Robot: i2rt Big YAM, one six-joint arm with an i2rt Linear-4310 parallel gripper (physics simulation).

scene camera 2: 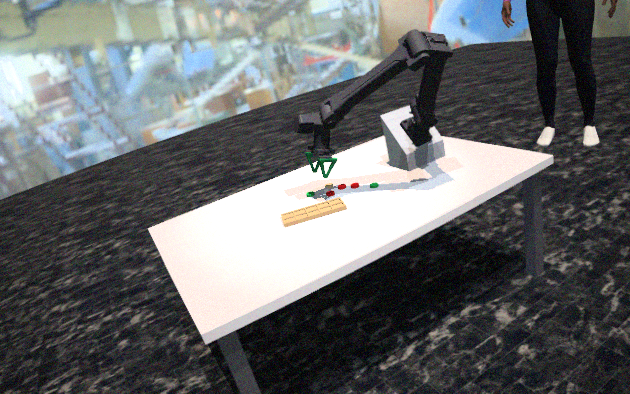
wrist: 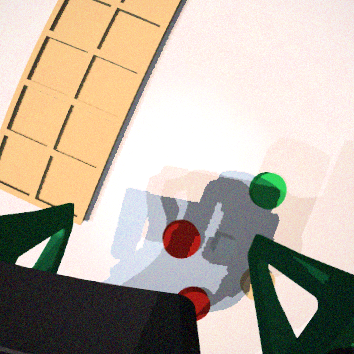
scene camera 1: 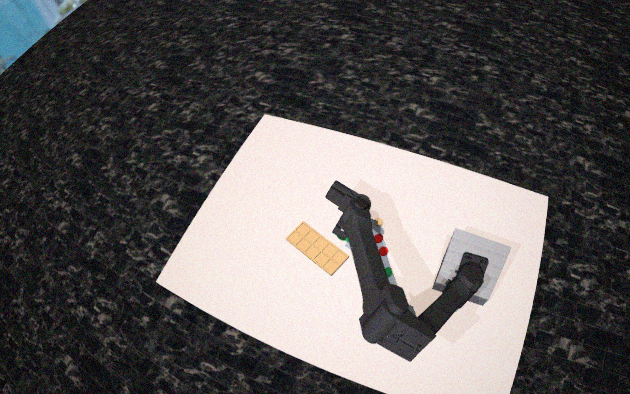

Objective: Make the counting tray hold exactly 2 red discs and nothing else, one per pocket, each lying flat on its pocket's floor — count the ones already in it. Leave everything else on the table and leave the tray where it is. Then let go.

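Note:
The tan counting tray (scene camera 1: 317,248) (scene camera 2: 314,212) (wrist: 95,135) has two rows of square pockets; no disc shows in it. One red disc (scene camera 2: 330,193) (wrist: 181,239) lies nearest the tray, hidden by the arm in scene camera 1. A second red disc (scene camera 1: 378,238) (scene camera 2: 342,186) (wrist: 200,304) is partly covered by the gripper body in the wrist view. A third red disc (scene camera 1: 383,251) (scene camera 2: 354,185) lies beyond it. My gripper (scene camera 2: 320,174) (wrist: 165,230) is open and empty, above the table, with the nearest red disc showing between its fingertips in the wrist view.
A green disc (scene camera 1: 347,240) (scene camera 2: 310,194) (wrist: 268,190) lies near the right fingertip in the wrist view. A tan disc (scene camera 1: 379,222) (scene camera 2: 329,185) (wrist: 248,283) is partly behind that finger. Another green disc (scene camera 1: 388,272) (scene camera 2: 374,185) lies nearer the grey arm base (scene camera 1: 452,250) (scene camera 2: 397,145).

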